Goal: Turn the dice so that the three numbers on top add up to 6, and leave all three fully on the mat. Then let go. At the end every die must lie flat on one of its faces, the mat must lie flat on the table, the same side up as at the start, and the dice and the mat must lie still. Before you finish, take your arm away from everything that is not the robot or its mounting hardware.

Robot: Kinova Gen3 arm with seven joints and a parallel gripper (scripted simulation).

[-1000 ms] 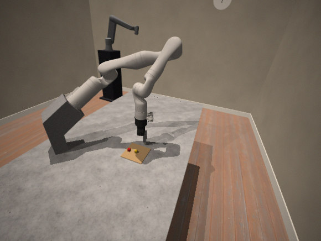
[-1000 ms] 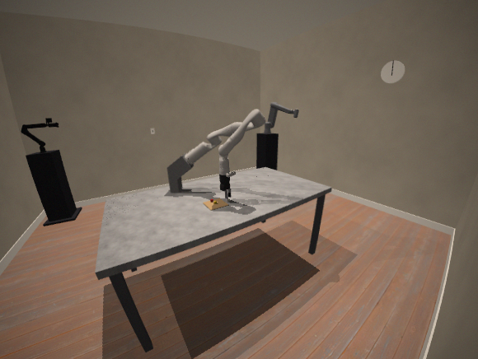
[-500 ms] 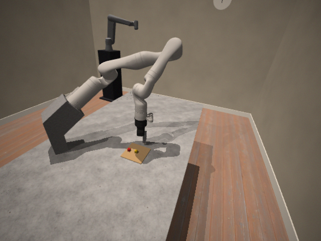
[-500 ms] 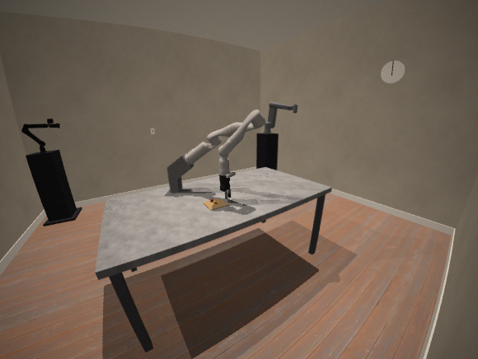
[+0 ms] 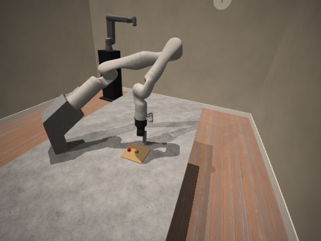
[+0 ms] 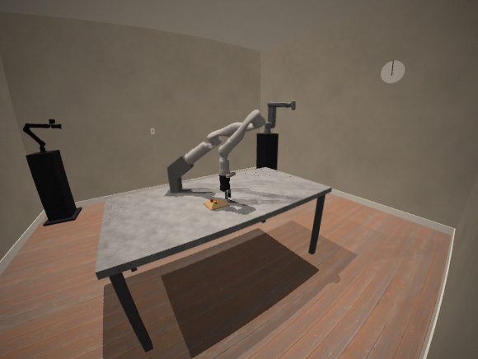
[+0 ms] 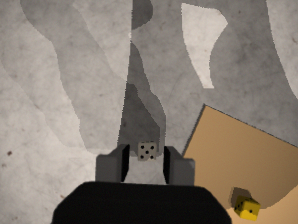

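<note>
My hand is 30 mm above the white die. Also, from my hand: tan mat 100 mm to the right, 40 mm below; then red die 50 mm behind, 110 mm to the right, 30 mm below; then yellow die 100 mm to the right, 30 mm below.
</note>
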